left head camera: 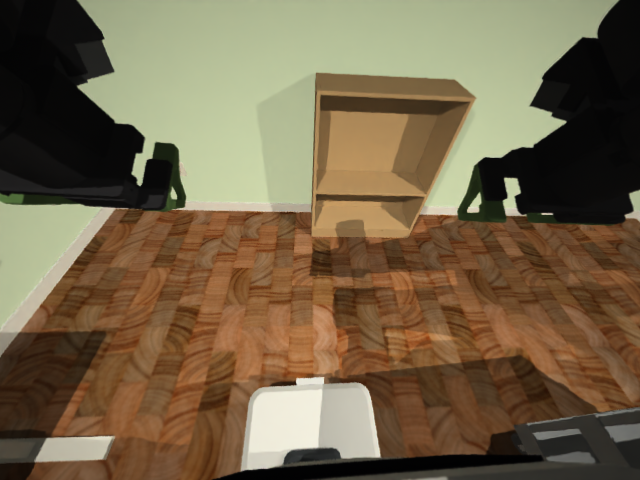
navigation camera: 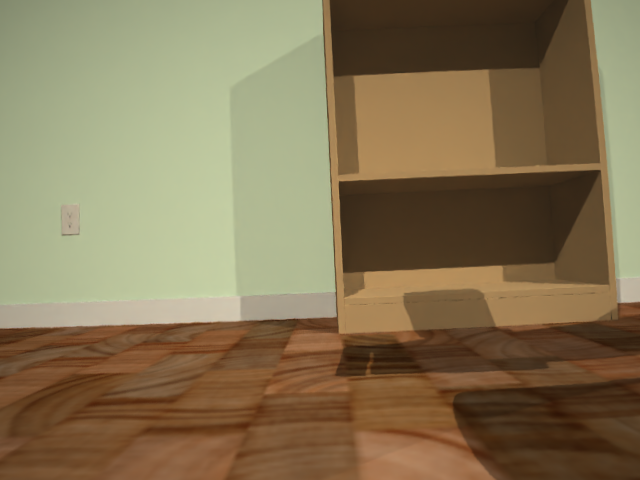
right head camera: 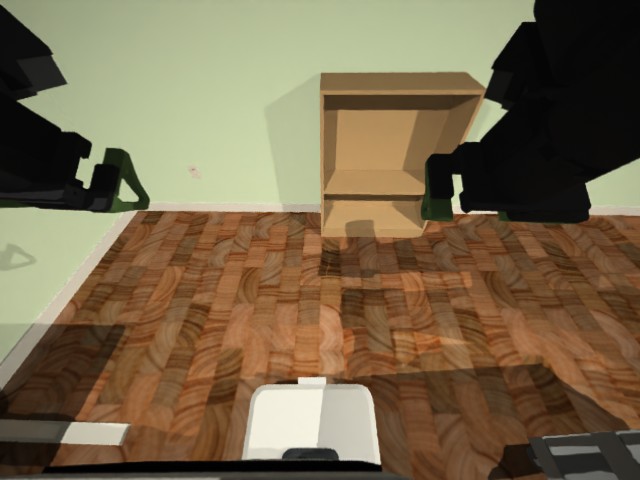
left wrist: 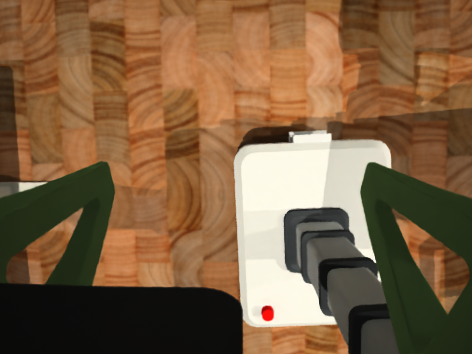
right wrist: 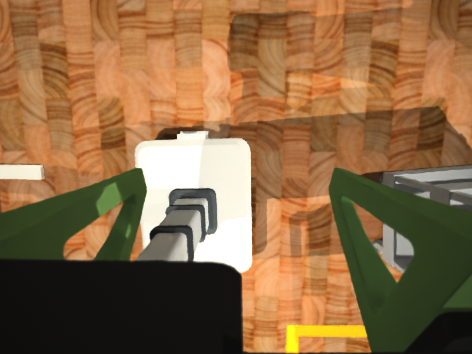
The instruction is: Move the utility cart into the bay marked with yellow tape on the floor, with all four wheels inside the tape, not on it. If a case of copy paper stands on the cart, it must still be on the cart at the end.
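Places are measured from the left arm's base along level axes (x ahead, y down, z left), in centimetres.
Pixels of known places: left gripper, fingertip midpoint: [left head camera: 142, 200] [right head camera: 110, 202] [left wrist: 237, 176]; right gripper, fingertip midpoint: [left head camera: 493, 216] [right head camera: 460, 215] [right wrist: 237, 178].
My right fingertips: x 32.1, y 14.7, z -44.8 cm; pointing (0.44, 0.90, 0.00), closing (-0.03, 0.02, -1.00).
Behind a point stands the place of what it marks.
The grey utility cart [left head camera: 595, 436] {x 8.7, y 91.4, z -114.5 cm} [right head camera: 607, 454] {x 9.0, y 94.2, z -114.4 cm} shows in part at the lower right of both head views. In the right wrist view its near side [right wrist: 389, 215] shows at the right, partly behind a finger. Yellow tape [right wrist: 327, 331] {x -85.4, y 140.9, z -94.6 cm} forms a corner at the bottom of the right wrist view; the rest of the bay is hidden. My left gripper [left wrist: 237, 176] {x 33.7, y 13.5, z -0.1 cm} is open and empty, high above the floor. My right gripper [right wrist: 237, 178] {x 32.1, y 14.7, z -44.8 cm} is open and empty, high up, left of the cart and apart from it. No case of copy paper shows.
A tan bookshelf [left head camera: 382, 86] {x 150.5, y 35.0, z -61.4 cm} [right head camera: 398, 84] {x 148.3, y 35.0, z -66.3 cm} [navigation camera: 465, 173] stands against the green wall ahead. A white bar [left head camera: 77, 448] [right head camera: 98, 432] [right wrist: 20, 172] lies low at the left. My white base [left head camera: 284, 423] {x 18.9, y 115.0, z -11.8 cm} [right head camera: 284, 423] {x 18.2, y 115.0, z -11.8 cm} is at the bottom centre. Another wall runs along the left.
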